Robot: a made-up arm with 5 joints. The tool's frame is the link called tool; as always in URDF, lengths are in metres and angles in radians. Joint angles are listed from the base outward.
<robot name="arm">
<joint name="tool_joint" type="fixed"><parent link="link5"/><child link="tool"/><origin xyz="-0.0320 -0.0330 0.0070" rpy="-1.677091 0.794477 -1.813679"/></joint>
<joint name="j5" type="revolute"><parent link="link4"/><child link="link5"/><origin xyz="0.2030 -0.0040 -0.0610"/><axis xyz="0 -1 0"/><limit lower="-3.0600" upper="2.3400"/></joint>
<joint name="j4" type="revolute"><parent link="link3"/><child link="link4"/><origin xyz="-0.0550 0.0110 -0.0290"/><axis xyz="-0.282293 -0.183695 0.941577"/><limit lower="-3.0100" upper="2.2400"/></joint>
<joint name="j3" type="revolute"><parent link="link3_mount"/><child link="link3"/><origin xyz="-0.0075 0.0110 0.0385"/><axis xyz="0 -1 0"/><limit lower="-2.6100" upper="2.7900"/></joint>
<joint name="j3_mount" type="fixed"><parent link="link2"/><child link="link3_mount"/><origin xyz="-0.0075 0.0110 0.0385"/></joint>
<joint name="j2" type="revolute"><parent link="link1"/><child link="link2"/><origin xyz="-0.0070 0.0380 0.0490"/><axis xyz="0 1 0"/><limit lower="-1.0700" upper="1.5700"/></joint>
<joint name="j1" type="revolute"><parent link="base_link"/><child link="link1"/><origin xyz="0.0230 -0.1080 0.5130"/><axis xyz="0 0 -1"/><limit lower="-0.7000" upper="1.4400"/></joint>
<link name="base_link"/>
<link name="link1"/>
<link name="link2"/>
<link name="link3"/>
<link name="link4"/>
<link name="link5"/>
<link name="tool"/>
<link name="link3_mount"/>
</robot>
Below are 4 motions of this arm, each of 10 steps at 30 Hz.
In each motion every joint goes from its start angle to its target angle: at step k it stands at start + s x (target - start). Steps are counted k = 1, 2, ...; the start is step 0. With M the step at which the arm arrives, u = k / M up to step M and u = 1 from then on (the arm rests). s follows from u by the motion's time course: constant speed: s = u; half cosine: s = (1 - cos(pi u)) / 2; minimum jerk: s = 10 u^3 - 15 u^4 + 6 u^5.
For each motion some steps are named. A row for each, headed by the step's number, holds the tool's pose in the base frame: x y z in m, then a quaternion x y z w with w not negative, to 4 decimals.
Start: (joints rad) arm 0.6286 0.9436 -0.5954 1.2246 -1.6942
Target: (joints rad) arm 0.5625 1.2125 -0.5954 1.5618 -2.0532
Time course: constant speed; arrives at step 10
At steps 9, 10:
9: 0.1735 0.1342 0.5978 0.7276 -0.3593 -0.4910 0.3169
10: 0.1735 0.1375 0.6043 0.7388 -0.3343 -0.4920 0.3166

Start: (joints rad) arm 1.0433 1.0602 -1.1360 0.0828 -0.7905
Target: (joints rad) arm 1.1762 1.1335 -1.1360 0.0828 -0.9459
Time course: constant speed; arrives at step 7
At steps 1, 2, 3, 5, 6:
1: 0.0292 -0.0208 0.5390 -0.0369 -0.7314 -0.5236 0.4354
2: 0.0308 -0.0206 0.5390 -0.0408 -0.7201 -0.5376 0.4368
3: 0.0324 -0.0205 0.5390 -0.0446 -0.7086 -0.5515 0.4379
5: 0.0355 -0.0202 0.5390 -0.0514 -0.6851 -0.5790 0.4390
6: 0.0370 -0.0200 0.5390 -0.0544 -0.6730 -0.5927 0.4391

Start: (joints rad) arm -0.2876 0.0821 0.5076 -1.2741 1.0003
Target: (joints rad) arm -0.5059 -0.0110 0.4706 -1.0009 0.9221
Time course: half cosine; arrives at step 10
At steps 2, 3, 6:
2: 0.0776 -0.1570 0.4709 0.3378 0.3907 -0.5607 0.6472
3: 0.0823 -0.1546 0.4745 0.3281 0.3924 -0.5438 0.6653
6: 0.0993 -0.1418 0.4897 0.2868 0.3961 -0.4718 0.7336

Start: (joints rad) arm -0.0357 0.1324 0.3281 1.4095 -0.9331
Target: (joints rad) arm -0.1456 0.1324 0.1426 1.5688 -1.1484
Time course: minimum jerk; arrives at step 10
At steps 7, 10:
7: -0.0081 0.1491 0.5879 -0.8773 0.3188 -0.2344 0.2717
10: -0.0191 0.1501 0.5865 -0.8893 0.3055 -0.2280 0.2526

